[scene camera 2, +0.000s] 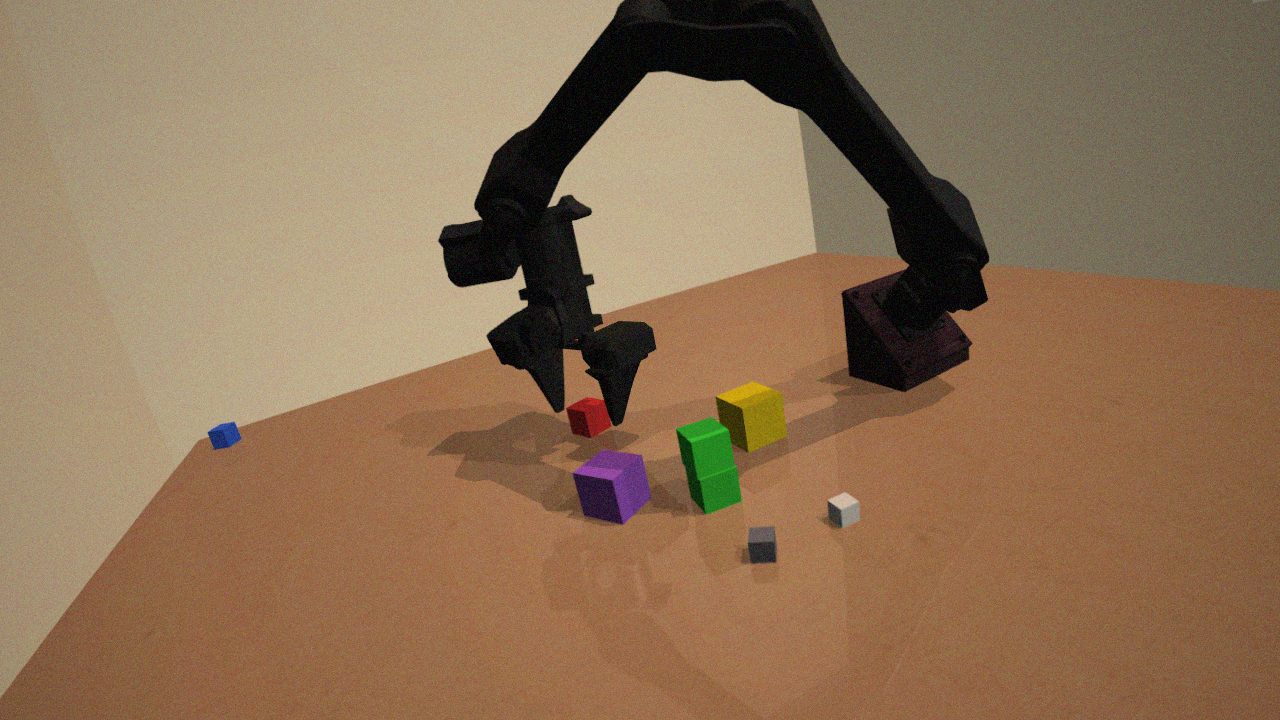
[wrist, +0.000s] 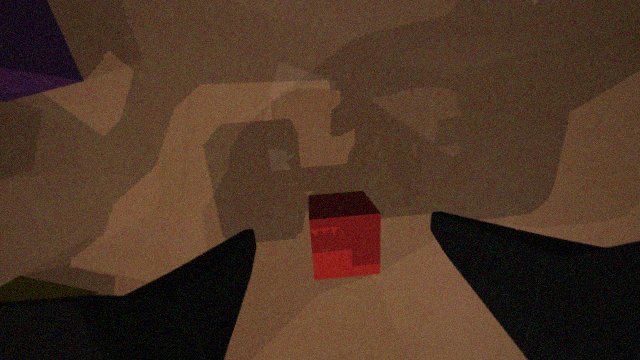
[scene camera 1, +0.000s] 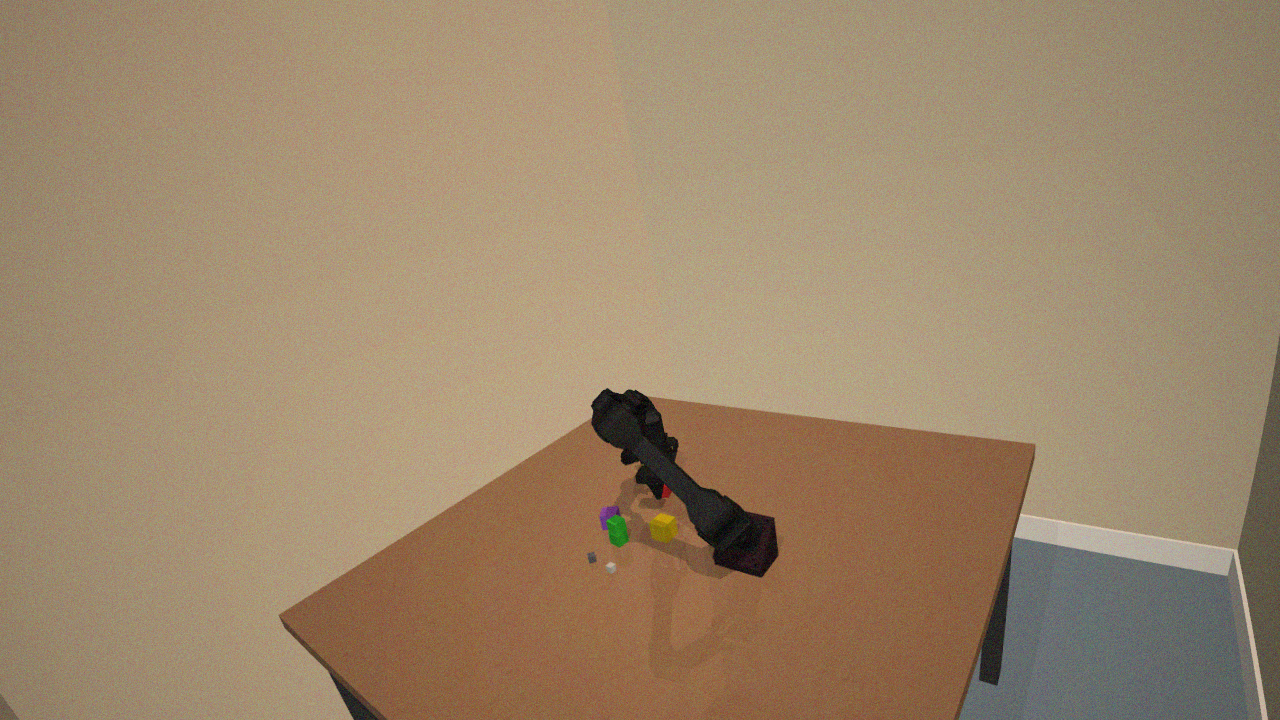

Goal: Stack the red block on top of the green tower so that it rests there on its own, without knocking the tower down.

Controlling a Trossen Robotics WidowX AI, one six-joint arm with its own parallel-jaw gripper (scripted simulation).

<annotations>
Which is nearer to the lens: the red block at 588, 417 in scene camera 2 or the yellow block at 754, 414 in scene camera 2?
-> The yellow block.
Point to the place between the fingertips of the gripper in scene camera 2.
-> At 587, 417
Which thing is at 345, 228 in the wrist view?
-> A red block.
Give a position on a purple cube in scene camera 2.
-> At 613, 486
</annotations>
